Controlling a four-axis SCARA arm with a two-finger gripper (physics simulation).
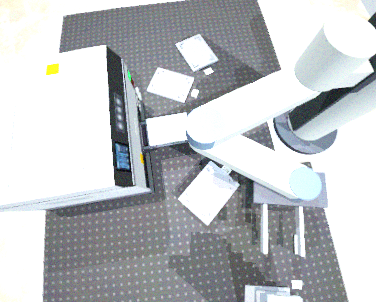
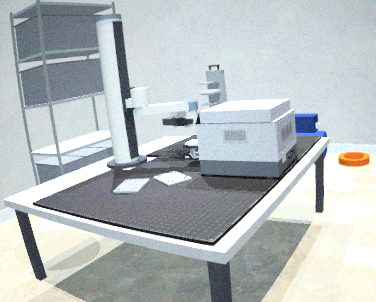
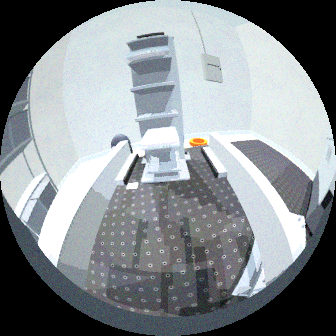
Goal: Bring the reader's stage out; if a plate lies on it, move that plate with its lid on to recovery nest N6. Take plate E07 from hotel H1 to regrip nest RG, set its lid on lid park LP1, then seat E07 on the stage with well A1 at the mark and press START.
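Frame: origin at the arm's base, x back, y left, z down, level; metres.
Seen in the pictures: gripper, between the fingertips: point(image 1: 282, 254) point(image 3: 168, 143); arm's base, origin of its link: point(image 1: 303, 124) point(image 2: 127, 163).
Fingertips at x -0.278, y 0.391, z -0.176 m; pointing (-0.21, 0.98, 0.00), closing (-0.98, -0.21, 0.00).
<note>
Pixels of each thing's top centre, then the offset from my fingertips to it.
- white plate, centre of its top: point(image 3: 159, 132) dx -0.012, dy +0.176, dz +0.035 m
- reader, centre of its top: point(image 1: 37, 119) point(image 2: 246, 104) dx -0.524, dy -0.370, dz -0.141 m
- white slab, centre of its top: point(image 1: 209, 191) dx -0.146, dy -0.180, dz +0.103 m
My gripper point(image 1: 283, 251) point(image 3: 168, 143) is open and empty, its fingers wide apart, above the mat and pointing at hotel H1 point(image 1: 267, 289) point(image 2: 215, 85) point(image 3: 178, 100). A white plate point(image 3: 160, 137) sits low in the hotel, straight ahead between the fingertips but beyond them. Another plate point(image 3: 150, 54) sits on an upper shelf. Their labels are unreadable. The reader point(image 1: 60, 125) point(image 2: 240, 132) has its stage out; a white, plate-shaped top point(image 1: 166, 130) shows on it, partly under the arm's elbow. The regrip nest area holds a white slab point(image 1: 209, 195). Which nest is N6 or LP1 cannot be read.
Two flat white nests point(image 1: 171, 85) point(image 1: 197, 52) lie beyond the stage, with small label cards beside them. The arm's column point(image 2: 112, 90) stands at the table edge. The forearm passes over the mat close to the white slab. A shelf rack point(image 2: 43, 75) stands behind the table.
</note>
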